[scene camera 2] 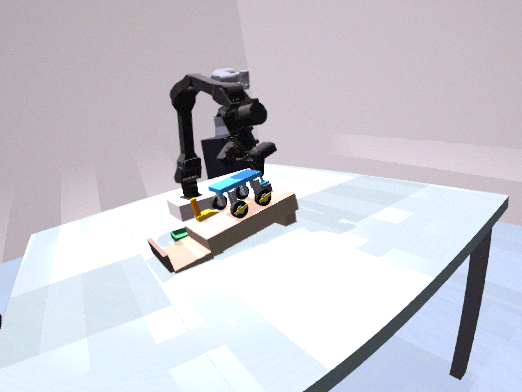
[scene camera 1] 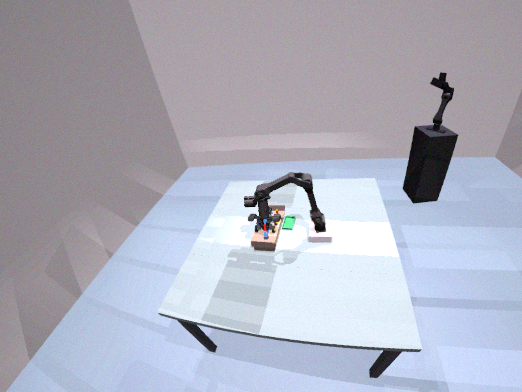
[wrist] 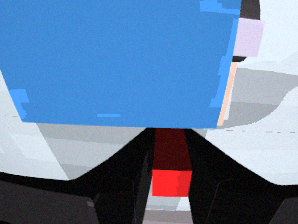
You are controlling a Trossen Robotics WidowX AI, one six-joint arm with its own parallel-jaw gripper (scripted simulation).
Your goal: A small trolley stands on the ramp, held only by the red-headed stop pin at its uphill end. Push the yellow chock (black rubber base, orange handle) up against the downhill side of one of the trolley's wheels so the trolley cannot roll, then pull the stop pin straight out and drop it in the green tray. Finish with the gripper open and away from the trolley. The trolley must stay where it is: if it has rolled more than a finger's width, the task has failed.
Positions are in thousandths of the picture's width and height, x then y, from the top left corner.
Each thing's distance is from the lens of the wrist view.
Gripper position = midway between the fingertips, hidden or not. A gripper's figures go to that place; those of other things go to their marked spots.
gripper (wrist: 565,600): 10 cm
red-headed stop pin (wrist: 576,730): 7 cm
